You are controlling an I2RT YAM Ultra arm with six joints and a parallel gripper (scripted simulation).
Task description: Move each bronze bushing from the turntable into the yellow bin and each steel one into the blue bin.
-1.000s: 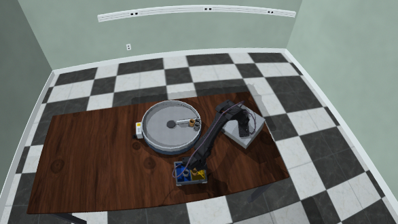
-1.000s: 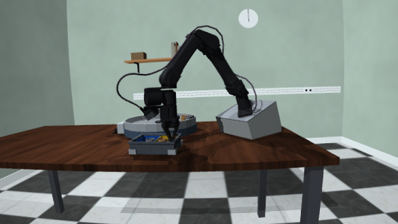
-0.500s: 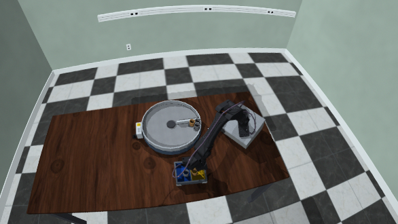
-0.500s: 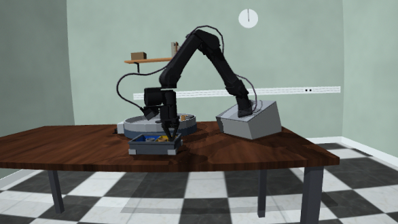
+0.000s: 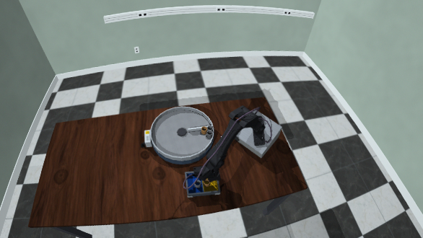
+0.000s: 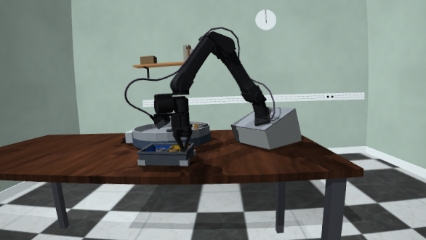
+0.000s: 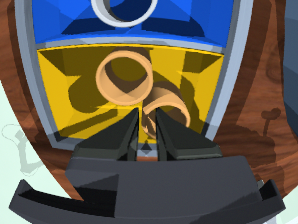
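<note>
Right now my hand is 20 mm to the right of the yellow bin, 20 mm above it and 10 mm short of it. Also, from my hand: grey turntable: 320 mm to the right, 210 mm ahead, 10 mm above; then bin tray: 60 mm ahead, 30 mm to the left, 10 mm below; then blue bin: 100 mm ahead, 40 mm to the left, 20 mm below.
</note>
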